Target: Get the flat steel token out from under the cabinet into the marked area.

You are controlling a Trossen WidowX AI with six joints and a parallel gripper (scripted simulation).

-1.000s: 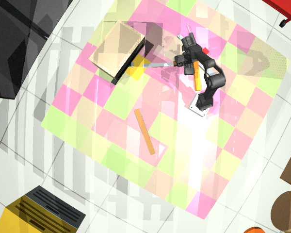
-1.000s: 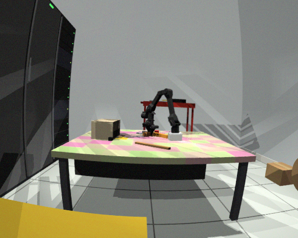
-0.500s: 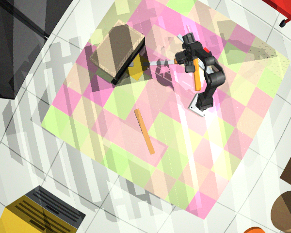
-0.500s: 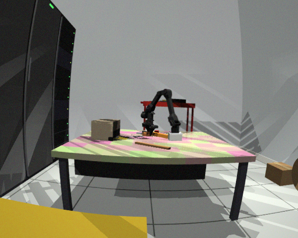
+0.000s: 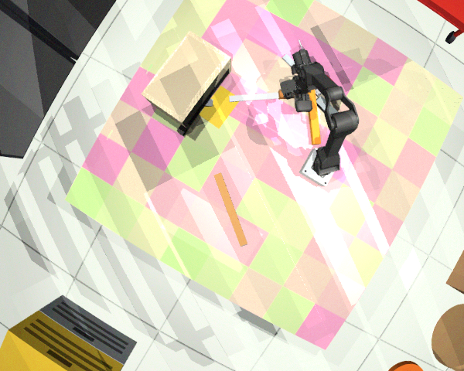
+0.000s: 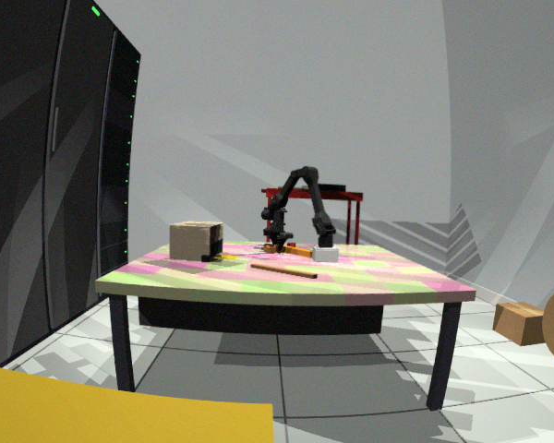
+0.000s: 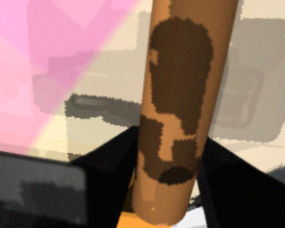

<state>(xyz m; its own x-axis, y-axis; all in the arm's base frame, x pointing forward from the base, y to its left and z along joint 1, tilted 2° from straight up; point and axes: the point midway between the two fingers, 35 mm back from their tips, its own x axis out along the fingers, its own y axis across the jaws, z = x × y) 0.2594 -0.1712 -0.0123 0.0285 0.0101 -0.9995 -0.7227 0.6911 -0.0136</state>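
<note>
The grey tool lies 1 cm ahead of my gripper tip and 8 cm to the right of it. Also, from my gripper tip: orange bar (11 cm behind, 3 cm to the left, 1 cm above); then grey bar (15 cm behind, 4 cm to the right); then red cube (6 cm behind, 11 cm to the right, 1 cm above).
</note>
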